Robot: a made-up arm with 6 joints. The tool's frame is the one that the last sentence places. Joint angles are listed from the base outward.
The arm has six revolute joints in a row. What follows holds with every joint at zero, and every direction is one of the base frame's. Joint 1 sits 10 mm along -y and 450 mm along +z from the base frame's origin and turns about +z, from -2.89 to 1.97 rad. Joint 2 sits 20 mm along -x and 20 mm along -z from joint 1 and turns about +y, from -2.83 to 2.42 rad. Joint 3 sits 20 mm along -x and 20 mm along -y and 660 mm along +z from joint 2 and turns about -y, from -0.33 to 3.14 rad. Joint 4 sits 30 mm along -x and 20 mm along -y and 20 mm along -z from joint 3 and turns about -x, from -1.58 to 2.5 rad. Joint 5 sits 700 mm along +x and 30 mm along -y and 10 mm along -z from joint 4 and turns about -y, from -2.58 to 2.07 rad. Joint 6 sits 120 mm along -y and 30 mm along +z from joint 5 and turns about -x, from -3.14 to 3.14 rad. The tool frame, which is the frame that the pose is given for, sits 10 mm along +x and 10 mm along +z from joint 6; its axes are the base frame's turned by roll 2.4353, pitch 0.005 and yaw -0.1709 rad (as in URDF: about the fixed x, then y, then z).
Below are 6 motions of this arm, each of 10 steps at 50 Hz.
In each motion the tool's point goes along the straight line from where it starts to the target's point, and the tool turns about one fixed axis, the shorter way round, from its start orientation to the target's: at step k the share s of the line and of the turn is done. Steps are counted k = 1, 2, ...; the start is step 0. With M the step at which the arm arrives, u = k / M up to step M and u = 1 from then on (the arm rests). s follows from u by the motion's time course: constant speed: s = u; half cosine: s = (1 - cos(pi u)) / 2; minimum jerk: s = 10 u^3 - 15 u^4 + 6 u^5.
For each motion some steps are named. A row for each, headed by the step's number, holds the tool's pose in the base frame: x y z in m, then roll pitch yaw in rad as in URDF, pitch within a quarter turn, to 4 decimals.
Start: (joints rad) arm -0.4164 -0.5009 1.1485 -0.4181 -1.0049 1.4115
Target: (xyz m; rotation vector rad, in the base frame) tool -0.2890 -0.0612 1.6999 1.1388 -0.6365 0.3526
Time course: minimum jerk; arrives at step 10
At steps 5, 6, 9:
5: -0.3300 -0.0451 1.7026 1.1154 -0.7461 -0.0473
6: -0.3150 -0.0510 1.7016 1.1522 -0.7235 -0.0575
9: -0.2897 -0.0609 1.6999 1.2122 -0.6848 -0.0718

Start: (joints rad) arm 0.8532 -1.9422 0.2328 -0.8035 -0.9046 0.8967
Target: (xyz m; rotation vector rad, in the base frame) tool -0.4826 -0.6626 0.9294 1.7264 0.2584 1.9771
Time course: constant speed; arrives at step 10
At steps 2, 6, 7, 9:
2: -0.5002 -0.7757 0.8415 0.8222 -1.1259 2.1640
6: -0.4914 -0.7192 0.8854 1.0231 -1.1031 1.9277
7: -0.4892 -0.7050 0.8964 1.0694 -1.0943 1.8726
9: -0.4848 -0.6767 0.9184 1.1561 -1.0733 1.7681

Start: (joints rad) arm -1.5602 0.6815 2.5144 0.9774 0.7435 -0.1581
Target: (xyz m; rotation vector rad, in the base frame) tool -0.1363 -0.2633 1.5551 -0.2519 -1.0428 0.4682
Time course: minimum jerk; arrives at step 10
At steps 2, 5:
2: -0.1041 -0.1157 1.5523 -0.9394 -0.6483 0.9981
5: -0.1192 -0.1850 1.5536 -0.8416 -0.7578 0.9460

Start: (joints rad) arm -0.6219 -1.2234 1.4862 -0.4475 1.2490 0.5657
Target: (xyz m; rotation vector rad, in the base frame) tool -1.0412 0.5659 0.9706 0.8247 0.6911 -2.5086
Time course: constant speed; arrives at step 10
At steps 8, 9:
8: -1.0477 0.5615 0.9701 -0.4646 0.6875 -2.8760
9: -1.0445 0.5637 0.9703 -0.4490 0.6868 -2.8637

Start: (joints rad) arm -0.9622 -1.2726 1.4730 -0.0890 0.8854 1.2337
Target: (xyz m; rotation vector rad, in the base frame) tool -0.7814 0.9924 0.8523 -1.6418 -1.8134 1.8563
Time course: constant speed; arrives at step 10
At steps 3, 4, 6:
3: -0.8397 0.9369 0.8636 -1.8310 0.6429 2.2869
4: -0.8313 0.9448 0.8620 -1.8426 0.6443 2.2654
6: -0.8147 0.9607 0.8587 -1.8660 0.6464 2.2221

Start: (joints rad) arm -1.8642 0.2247 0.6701 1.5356 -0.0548 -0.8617
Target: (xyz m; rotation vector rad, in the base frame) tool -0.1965 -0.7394 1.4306 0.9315 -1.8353 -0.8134
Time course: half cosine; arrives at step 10
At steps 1, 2, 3, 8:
1: -0.2103 -0.6418 1.4950 1.8676 -0.5339 -2.0830
2: -0.2093 -0.6489 1.4903 1.8773 -0.5257 -2.0718
3: -0.2078 -0.6600 1.4830 1.8925 -0.5131 -2.0542
8: -0.1979 -0.7298 1.4369 1.9917 -0.4391 -1.9413

